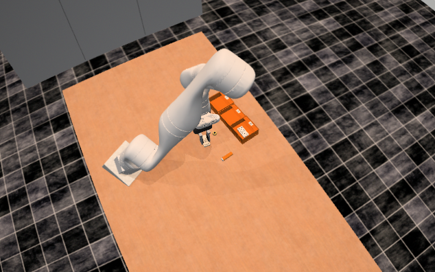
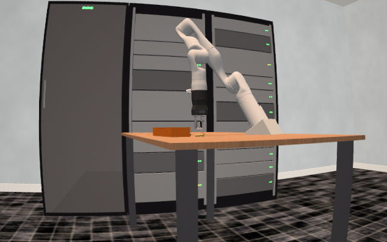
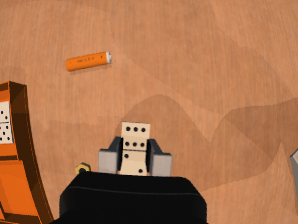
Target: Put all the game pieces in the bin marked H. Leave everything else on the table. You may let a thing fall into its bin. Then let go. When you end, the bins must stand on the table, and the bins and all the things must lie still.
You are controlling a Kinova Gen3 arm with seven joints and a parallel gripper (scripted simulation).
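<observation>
Now: the nut 6 cm ahead of my hand, 5 cm below it and 3 cm to the left of it. The rest, counted from my hand: orange battery (9 cm to the right, 5 cm ahead, 4 cm below); bin H (16 cm ahead, 6 cm to the left, 3 cm below); white spotted game piece (1 cm below).
</observation>
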